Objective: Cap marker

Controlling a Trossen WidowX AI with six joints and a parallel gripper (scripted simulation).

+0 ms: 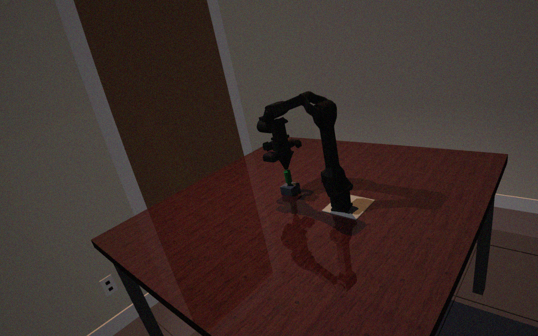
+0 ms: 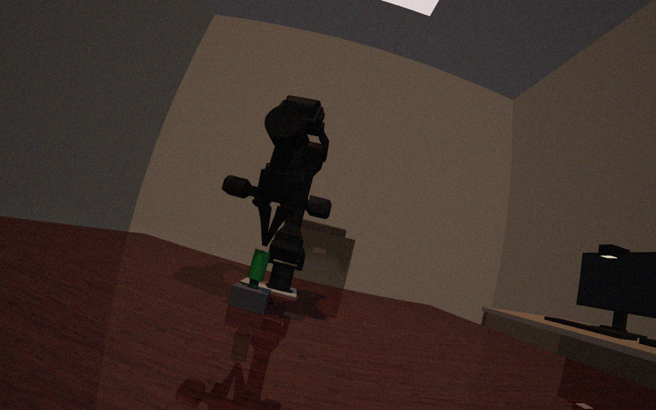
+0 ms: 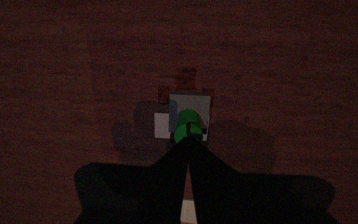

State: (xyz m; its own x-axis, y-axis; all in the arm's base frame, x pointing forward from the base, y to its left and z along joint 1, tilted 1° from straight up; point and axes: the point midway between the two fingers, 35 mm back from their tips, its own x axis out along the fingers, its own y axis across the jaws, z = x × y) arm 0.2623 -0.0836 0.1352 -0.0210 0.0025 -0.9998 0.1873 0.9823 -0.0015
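Now: the green cap 3 cm below my gripper tip. Round my gripper tip: grey holder block (9 cm below).
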